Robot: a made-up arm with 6 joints.
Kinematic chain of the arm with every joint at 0, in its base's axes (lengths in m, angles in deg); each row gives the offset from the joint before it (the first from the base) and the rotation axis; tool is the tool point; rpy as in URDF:
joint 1: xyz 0 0 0.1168 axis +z
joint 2: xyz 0 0 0 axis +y
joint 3: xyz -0.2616 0 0.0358 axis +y
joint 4: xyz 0.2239 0 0.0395 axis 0.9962 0 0.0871
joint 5: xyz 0 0 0 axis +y
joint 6: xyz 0.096 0 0.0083 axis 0.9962 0 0.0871
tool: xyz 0 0 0 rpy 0 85 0
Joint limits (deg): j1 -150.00..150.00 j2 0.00..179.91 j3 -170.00..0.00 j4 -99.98..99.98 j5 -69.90..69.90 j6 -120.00..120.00
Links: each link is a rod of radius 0.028 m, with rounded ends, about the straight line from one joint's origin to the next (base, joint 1, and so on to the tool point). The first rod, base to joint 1, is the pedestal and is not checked.
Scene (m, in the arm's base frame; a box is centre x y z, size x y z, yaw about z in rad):
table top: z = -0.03
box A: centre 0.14 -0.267 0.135 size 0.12 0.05 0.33 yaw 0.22
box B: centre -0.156 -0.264 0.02 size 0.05 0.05 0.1 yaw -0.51
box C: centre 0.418 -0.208 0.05 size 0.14 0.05 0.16 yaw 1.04
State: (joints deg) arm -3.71 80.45 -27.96 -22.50 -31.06 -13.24
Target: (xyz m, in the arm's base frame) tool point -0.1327 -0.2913 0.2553
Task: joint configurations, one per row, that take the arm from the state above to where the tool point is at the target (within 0.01 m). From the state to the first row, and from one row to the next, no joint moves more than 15 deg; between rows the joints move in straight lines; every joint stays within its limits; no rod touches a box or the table.
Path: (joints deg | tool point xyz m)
1: -16.24 80.64 -40.26 -28.64 -37.53 -7.10 | 0.2777 -0.0516 0.2634
2: -28.77 80.84 -52.56 -34.78 -44.01 -0.97 | 0.2770 -0.1086 0.3325
3: -41.30 81.03 -64.86 -40.92 -50.48 5.17 | 0.2513 -0.1560 0.3995
4: -53.84 81.22 -77.16 -47.06 -56.95 11.31 | 0.2090 -0.1858 0.4602
5: -66.37 81.42 -89.46 -53.20 -63.43 17.45 | 0.1606 -0.1950 0.5113
6: -78.90 81.61 -101.76 -59.34 -69.90 23.58 | 0.1157 -0.1855 0.5509
7: -87.98 83.33 -88.23 -45.69 -60.31 14.38 | 0.0691 -0.2597 0.5051
8: -97.07 85.05 -74.71 -32.05 -50.72 5.17 | 0.0014 -0.3097 0.4364
9: -106.15 86.76 -61.18 -18.40 -41.13 -4.03 | -0.0723 -0.3217 0.3497
10: -115.24 88.48 -47.65 -4.76 -31.54 -13.24 | -0.1327 -0.2913 0.2553

